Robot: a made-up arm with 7 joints.
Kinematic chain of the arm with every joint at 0, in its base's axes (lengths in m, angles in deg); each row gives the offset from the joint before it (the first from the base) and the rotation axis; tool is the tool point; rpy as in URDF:
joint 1: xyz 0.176 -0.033 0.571 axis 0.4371 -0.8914 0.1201
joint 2: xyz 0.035 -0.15 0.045 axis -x
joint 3: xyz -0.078 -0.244 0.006 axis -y
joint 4: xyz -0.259 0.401 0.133 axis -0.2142 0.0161 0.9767
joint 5: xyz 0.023 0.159 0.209 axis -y
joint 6: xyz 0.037 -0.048 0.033 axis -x
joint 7: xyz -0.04 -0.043 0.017 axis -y
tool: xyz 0.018 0.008 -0.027 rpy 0 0 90
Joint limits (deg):
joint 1: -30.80..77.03
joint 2: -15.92..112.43
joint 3: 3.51..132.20
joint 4: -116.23..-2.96
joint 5: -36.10..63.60
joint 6: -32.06..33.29
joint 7: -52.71..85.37
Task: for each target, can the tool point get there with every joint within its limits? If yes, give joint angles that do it. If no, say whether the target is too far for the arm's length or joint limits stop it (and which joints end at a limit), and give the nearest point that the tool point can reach.
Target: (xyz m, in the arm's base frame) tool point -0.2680 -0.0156 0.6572
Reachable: yes | joints -10.57 19.77 58.88 -50.23 5.23 -19.92 -19.53
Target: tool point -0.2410 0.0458 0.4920
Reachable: yes | joints 19.17 62.07 34.00 -57.06 12.80 -11.79 26.44
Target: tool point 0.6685 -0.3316 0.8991
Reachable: no: joint limits stop it (at a limit: joint 1, joint 2, joint 3, joint 4, joint 5) | nearest point 0.1773 -0.5315 0.9263 | short by 0.531 m
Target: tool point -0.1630 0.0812 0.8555
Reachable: yes | joints -6.13 16.49 25.10 -26.77 -25.71 27.98 8.44
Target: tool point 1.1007 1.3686 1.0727
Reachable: no: too far | nearest point 0.3590 0.3448 0.4140 | short by 1.426 m
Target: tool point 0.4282 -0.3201 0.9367
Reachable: no: joint limits stop it (at a limit: joint 1, joint 2, joint 3, joint 4, joint 5, joint 6) | nearest point 0.1725 -0.5219 0.9452 | short by 0.326 m
